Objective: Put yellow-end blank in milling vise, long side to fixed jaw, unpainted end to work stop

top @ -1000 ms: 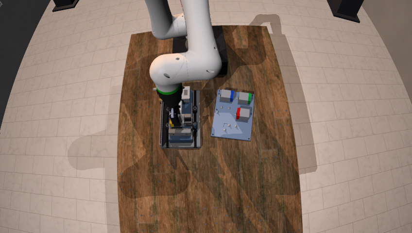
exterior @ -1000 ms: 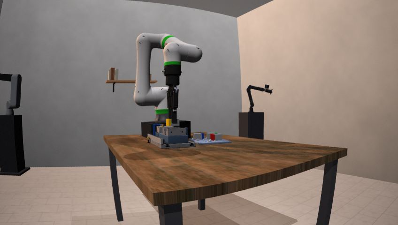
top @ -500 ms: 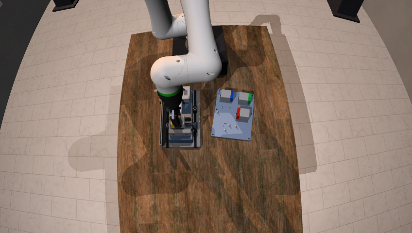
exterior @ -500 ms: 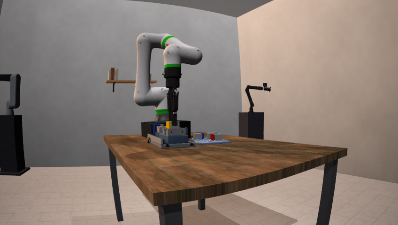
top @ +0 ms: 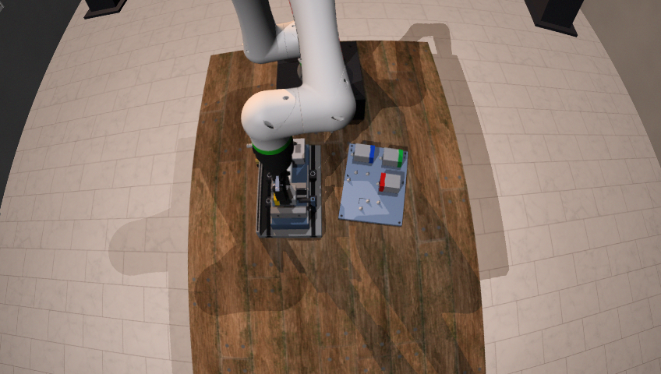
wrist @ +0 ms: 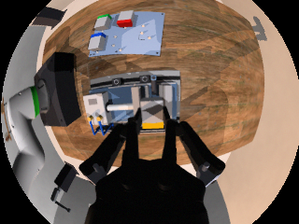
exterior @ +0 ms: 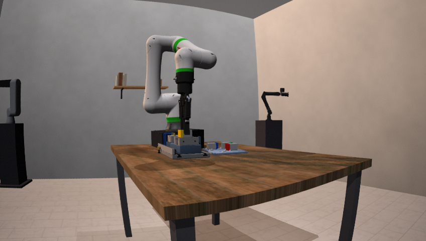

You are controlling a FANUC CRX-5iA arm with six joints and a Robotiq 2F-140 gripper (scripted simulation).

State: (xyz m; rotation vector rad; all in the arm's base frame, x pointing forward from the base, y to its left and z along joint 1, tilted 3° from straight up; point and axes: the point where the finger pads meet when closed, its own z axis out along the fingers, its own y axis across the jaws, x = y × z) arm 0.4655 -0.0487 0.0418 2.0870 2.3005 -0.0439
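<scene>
My gripper is now 3 cm above the yellow-ended blank. Round my hand: fixed jaw (7 cm below, 4 cm ahead, 1 cm to the left); blue-grey plate (25 cm to the left, 14 cm below, 11 cm behind); hosed block (16 cm behind, 7 cm below, 1 cm to the right).
</scene>
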